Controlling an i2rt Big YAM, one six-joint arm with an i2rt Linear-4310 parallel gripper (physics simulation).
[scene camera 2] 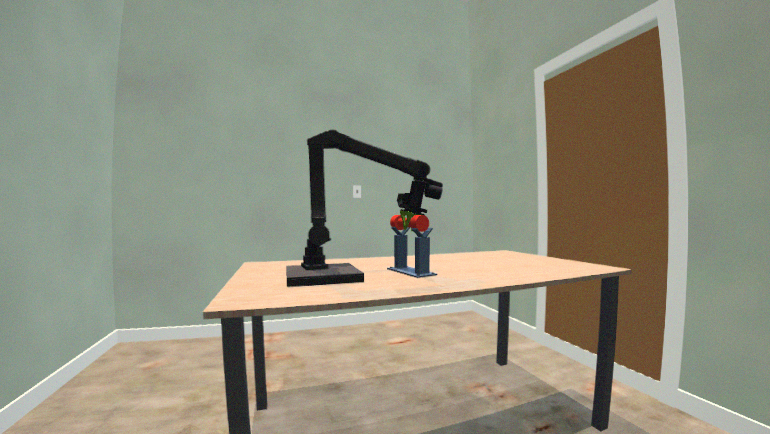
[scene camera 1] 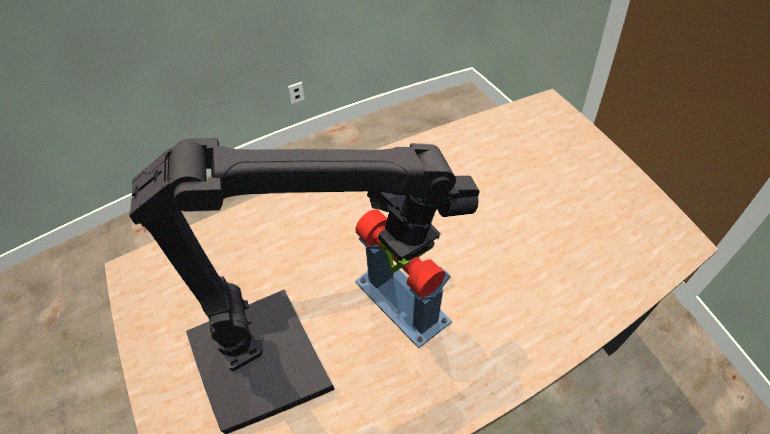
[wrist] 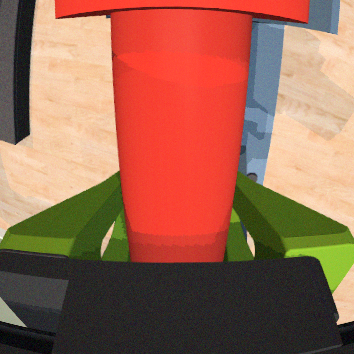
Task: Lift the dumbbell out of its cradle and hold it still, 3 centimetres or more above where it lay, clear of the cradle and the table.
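Places are measured from the arm's base along level axes (x ahead, y left, z up), in centimetres.
Pixels of known places: gripper, fingertip midpoint: (scene camera 2: 408, 230) (scene camera 1: 399, 266) (wrist: 176, 173); arm's base, origin of the base link: (scene camera 2: 314, 267) (scene camera 1: 235, 342).
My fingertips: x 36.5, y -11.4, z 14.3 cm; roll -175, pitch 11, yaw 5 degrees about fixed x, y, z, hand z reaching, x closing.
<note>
Ahead of a thing's pixels: the offset from my fingertips to its middle. Level surfaces: height alone.
The red dumbbell {dx +0.6, dy +0.9, dz +3.2 cm} (scene camera 1: 425, 277) (scene camera 2: 420, 222) (wrist: 182, 125) lies about level over the blue-grey cradle {dx +1.5, dy +0.6, dz -8.0 cm} (scene camera 1: 428, 312) (scene camera 2: 422, 256) (wrist: 265, 75). Its two heads are very low over the V-shaped tops of the two posts. In scene camera 2 the V arms show under the heads, with what looks like a slight gap. My gripper (scene camera 1: 397, 264) (scene camera 2: 406, 219) (wrist: 176, 173) points down and is shut on the middle of the handle, one green finger on each side. The lower finger parts are partly hidden behind the handle in the wrist view.
The cradle's base plate stands on the wooden table {dz -17.4 cm} (scene camera 1: 566, 188) (scene camera 2: 517, 264). The black arm base plate (scene camera 1: 301, 372) (scene camera 2: 325, 278) is to the left of the cradle. A wall with an outlet (scene camera 1: 296, 92) (scene camera 2: 356, 191) is behind, and a brown door (scene camera 2: 603, 204) is to the right.
</note>
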